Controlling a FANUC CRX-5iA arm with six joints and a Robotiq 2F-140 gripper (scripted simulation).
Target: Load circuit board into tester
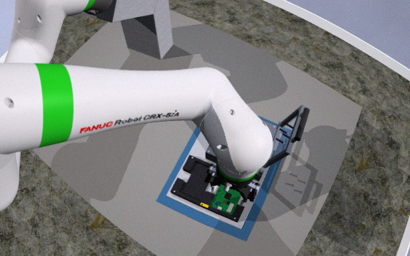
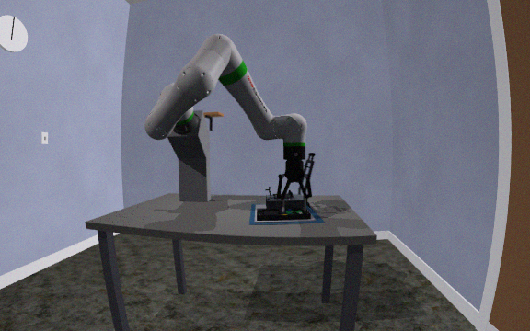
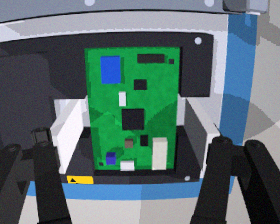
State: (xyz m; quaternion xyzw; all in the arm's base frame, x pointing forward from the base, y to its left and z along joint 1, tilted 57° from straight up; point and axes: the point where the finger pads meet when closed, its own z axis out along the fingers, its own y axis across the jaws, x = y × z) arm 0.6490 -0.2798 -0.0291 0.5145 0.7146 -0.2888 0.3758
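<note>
The green circuit board is 20 mm below my hand. From my hand the other things lie so: black latch hook 140 mm behind, 200 mm to the left, 50 mm above; lid 50 mm ahead, 180 mm to the left, 140 mm above.
</note>
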